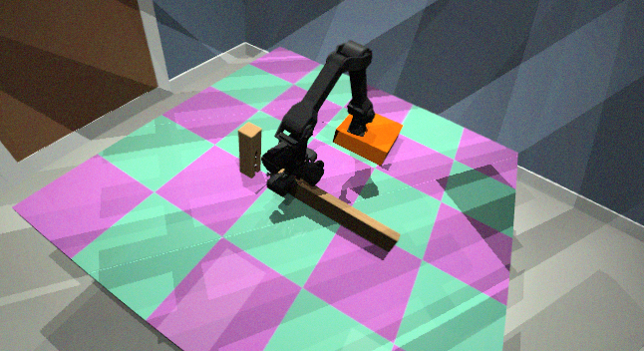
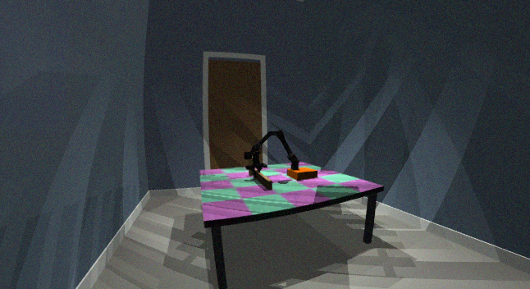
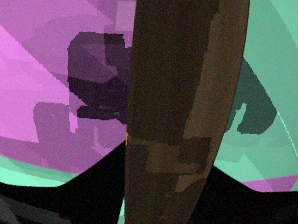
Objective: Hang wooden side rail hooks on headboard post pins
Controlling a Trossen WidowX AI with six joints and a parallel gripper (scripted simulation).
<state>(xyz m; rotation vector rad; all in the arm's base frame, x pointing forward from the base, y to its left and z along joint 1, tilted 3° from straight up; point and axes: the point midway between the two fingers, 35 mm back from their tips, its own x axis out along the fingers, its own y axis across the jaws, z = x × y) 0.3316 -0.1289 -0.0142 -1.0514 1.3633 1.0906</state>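
Right now the wooden headboard post is 150 mm to the right of my gripper tip, 60 mm above it and 20 mm behind it.
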